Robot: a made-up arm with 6 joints. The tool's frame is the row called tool. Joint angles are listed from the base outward. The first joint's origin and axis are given. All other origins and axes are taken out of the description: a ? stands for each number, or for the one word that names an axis. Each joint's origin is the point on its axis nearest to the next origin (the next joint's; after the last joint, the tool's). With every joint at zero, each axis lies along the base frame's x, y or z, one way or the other. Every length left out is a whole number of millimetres.
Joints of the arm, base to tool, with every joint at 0 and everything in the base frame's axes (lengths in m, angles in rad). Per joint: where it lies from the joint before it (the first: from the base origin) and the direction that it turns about. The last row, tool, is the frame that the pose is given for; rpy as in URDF.
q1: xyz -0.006 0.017 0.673 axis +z
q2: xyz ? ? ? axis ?
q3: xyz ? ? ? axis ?
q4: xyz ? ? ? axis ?
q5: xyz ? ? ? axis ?
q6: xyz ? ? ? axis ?
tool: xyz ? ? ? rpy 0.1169 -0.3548 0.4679
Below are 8 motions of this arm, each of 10 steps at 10 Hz.
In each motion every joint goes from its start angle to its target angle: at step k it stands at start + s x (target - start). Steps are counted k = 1, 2, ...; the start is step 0. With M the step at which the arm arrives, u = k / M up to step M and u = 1 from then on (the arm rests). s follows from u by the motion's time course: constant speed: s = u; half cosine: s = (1 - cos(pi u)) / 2; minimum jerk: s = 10 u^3 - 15 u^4 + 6 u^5.
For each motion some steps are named. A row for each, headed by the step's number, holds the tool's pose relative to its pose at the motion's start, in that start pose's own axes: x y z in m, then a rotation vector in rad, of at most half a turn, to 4 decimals.
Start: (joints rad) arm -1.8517 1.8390 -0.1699 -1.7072 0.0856 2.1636
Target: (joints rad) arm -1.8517 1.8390 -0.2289 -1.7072 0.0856 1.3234
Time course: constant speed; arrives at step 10
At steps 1, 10:
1: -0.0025 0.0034 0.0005 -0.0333 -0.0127 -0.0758
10: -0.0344 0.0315 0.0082 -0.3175 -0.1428 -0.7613

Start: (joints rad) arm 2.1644 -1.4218 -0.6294 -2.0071 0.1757 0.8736
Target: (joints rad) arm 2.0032 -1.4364 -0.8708 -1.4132 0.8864 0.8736
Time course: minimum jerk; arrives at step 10
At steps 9, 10:
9: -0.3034 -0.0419 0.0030 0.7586 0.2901 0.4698
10: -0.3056 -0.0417 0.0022 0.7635 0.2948 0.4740

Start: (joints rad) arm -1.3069 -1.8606 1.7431 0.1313 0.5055 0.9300
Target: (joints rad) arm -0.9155 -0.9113 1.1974 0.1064 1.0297 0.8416
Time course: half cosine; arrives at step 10
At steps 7, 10:
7: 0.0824 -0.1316 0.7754 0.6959 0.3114 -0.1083
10: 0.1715 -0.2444 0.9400 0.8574 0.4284 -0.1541

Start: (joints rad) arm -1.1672 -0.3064 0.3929 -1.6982 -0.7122 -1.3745
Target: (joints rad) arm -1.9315 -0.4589 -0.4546 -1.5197 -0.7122 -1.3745
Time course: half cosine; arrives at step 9
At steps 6, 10:
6: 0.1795 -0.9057 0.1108 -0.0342 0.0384 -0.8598
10: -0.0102 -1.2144 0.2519 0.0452 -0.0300 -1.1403

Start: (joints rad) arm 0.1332 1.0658 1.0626 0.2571 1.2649 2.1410
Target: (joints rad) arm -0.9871 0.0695 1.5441 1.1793 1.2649 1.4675
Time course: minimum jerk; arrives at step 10
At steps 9, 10:
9: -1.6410 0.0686 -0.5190 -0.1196 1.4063 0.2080
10: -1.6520 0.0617 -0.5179 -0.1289 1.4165 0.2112

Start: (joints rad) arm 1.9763 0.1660 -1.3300 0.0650 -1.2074 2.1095
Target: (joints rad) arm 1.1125 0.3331 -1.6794 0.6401 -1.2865 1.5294
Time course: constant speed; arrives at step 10
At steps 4, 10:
4: 0.2016 -0.1388 -0.0887 0.0244 0.0571 0.1057
10: 0.4708 -0.2229 -0.2901 0.1397 0.0034 0.2629

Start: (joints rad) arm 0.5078 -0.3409 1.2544 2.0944 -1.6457 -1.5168
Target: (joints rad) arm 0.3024 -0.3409 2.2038 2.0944 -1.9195 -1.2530
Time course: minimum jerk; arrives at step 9
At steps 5, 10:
5: 0.2841 -0.3803 0.2815 0.2683 -0.4462 -0.3399
10: 0.3090 -0.6938 0.4507 0.4061 -0.7699 -0.5534

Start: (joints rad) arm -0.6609 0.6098 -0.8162 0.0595 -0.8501 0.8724
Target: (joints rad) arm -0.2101 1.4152 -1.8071 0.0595 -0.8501 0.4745
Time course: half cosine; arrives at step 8
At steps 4, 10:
4: -0.0769 0.1720 -0.3276 -0.0568 -0.2254 -0.0514
10: -0.1318 0.5161 -0.5876 -0.0728 -0.4654 -0.1310

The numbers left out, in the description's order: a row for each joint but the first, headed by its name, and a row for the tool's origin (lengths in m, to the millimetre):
q2: xyz 0.006 0.053 0.000, axis +y
q3: xyz -0.016 0.000 1.018, axis +y
q4: xyz 0.010 0.000 0.944, axis +z
q5: xyz 0.001 -0.023 0.000, axis +y
q6: xyz 0.016 0.000 0.232, axis +z
tool: xyz 0.014 0.028 0.000

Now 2 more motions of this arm.
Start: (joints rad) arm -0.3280 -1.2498 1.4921 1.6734 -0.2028 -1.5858
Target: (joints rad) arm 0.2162 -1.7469 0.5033 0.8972 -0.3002 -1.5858
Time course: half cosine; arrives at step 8
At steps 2, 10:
2: -0.2805 0.0546 0.0130 -0.0911 -0.1875 0.0687
10: -1.7713 -0.8425 -0.5690 0.1856 -1.4558 0.3332

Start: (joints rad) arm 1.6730 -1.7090 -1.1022 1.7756 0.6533 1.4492
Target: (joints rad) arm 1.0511 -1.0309 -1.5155 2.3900 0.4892 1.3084
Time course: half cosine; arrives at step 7
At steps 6, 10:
6: -0.5447 -0.8884 0.1422 0.4043 0.4007 0.8647
10: -0.5573 -0.9427 0.1369 0.4229 0.4120 0.9135

